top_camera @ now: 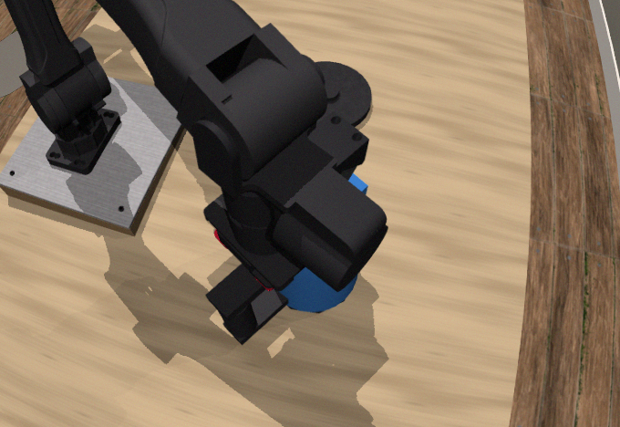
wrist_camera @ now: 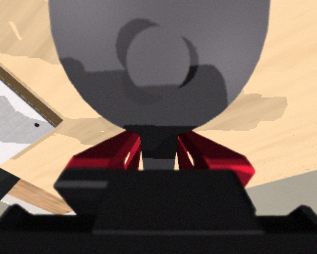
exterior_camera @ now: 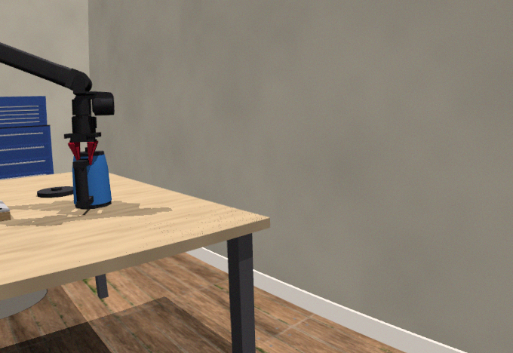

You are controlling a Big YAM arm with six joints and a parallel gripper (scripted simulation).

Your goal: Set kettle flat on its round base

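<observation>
My hand is 5 cm above the blue kettle, 3 cm to the right of it and 2 cm short of it. Round my hand: black round base 36 cm to the left, 14 cm below, 2 cm behind.
</observation>
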